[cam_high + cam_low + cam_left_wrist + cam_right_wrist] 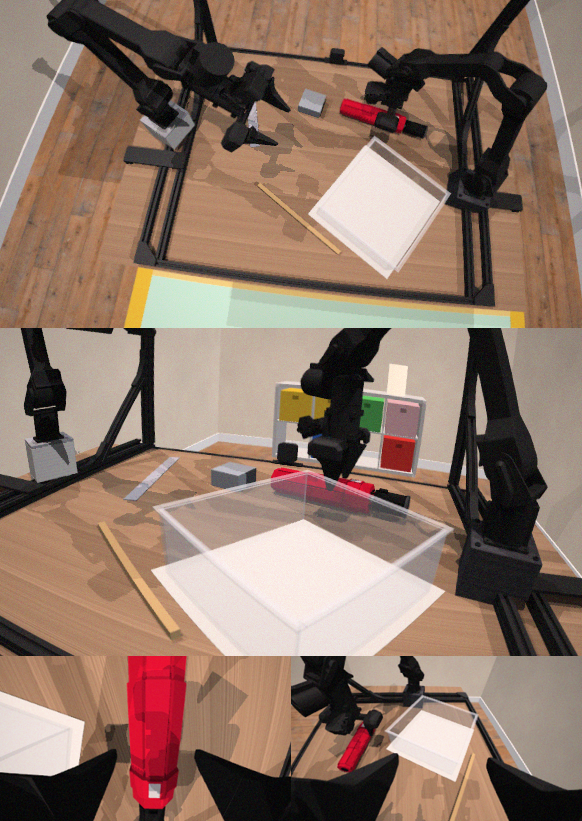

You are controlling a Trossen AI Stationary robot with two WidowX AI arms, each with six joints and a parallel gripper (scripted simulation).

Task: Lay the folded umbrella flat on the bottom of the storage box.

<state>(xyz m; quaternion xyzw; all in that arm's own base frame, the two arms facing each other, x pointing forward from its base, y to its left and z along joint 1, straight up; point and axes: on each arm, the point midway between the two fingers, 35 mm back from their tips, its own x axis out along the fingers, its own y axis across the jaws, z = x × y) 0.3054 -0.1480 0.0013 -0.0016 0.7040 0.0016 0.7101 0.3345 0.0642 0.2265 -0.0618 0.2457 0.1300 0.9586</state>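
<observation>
The folded umbrella lies 5 cm below my left hand. Round my left hand: wooden stick 36 cm ahead, 19 cm to the right, 7 cm below; grey block 23 cm to the right, 6 cm below; storage box 28 cm ahead, 3 cm below, 2 cm to the left.
</observation>
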